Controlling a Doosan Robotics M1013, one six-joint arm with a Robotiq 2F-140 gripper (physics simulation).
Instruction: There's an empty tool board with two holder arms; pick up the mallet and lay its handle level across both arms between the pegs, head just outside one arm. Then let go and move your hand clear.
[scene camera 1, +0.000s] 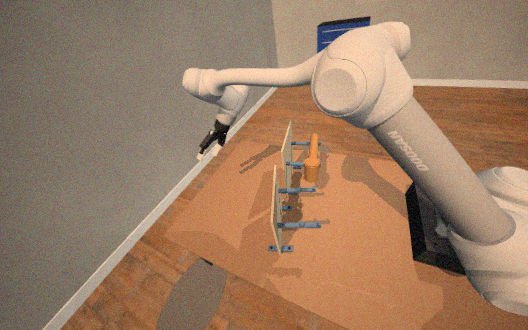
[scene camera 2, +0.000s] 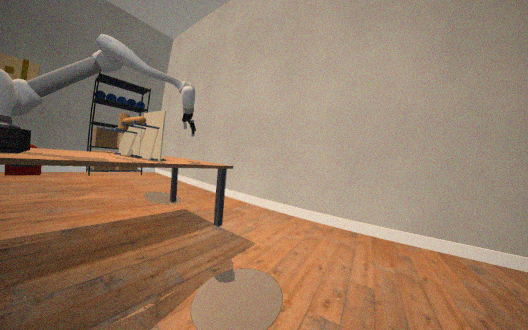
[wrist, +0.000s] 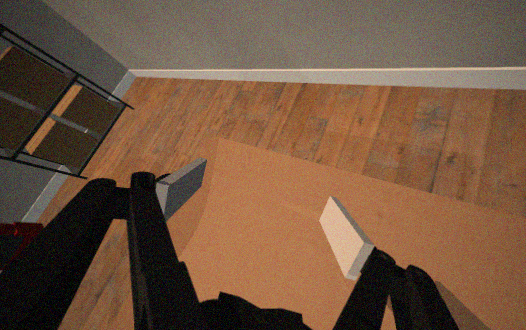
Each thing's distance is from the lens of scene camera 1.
tool board (scene camera 1: 287, 155): 89 cm
tool board (scene camera 1: 276, 209): 69 cm
